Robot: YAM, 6 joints.
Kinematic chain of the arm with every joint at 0, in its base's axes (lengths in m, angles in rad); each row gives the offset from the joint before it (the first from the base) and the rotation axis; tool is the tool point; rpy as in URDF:
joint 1: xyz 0 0 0.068 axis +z
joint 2: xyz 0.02 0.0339 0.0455 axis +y
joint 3: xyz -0.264 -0.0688 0 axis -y
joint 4: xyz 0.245 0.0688 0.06 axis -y
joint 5: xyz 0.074 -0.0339 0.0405 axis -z
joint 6: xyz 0.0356 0 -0.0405 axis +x
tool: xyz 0 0 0 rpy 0 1.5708 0
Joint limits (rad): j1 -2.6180..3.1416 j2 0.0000..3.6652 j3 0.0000..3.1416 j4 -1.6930..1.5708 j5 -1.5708..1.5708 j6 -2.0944..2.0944
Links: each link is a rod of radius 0.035 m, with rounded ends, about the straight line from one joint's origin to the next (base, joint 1, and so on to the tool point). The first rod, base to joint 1, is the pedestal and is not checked.
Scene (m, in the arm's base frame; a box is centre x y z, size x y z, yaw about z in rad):
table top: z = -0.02
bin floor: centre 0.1 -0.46 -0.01 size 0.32 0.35 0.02 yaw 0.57
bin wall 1: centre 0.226 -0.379 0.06 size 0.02 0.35 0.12 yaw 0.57
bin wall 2: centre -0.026 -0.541 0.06 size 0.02 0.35 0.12 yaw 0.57
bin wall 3: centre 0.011 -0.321 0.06 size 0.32 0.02 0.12 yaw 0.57
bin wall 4: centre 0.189 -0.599 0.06 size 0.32 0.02 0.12 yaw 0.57
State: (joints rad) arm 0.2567 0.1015 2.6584 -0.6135 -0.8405 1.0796
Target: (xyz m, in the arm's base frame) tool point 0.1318 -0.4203 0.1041
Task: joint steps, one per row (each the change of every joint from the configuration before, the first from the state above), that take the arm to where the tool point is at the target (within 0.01 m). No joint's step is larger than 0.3 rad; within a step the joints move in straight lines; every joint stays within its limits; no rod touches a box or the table.
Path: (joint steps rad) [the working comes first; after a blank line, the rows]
Joints at the target: -1.3145 2.2697 1.5715 -0.6381 -0.6286 1.0796
Straight joint move there: clear.

1: -0.1964 0.2710 -0.1359 -0.0031 0.0265 0.0000
2: -0.1964 0.2710 -0.1358 -0.0030 0.0265 0.0000
3: -0.1964 0.2711 -0.1359 -0.0031 0.0264 0.0000
4: -0.1964 0.2710 -0.1358 -0.0031 0.0265 0.0000
5: -0.1964 0.2710 -0.1359 -0.0031 0.0265 0.0000
6: -0.1964 0.2710 -0.1359 -0.0030 0.0265 0.0000
7: -0.1964 0.2711 -0.1358 -0.0031 0.0265 0.0000
8: -0.1964 0.2710 -0.1359 -0.0031 0.0265 0.0000

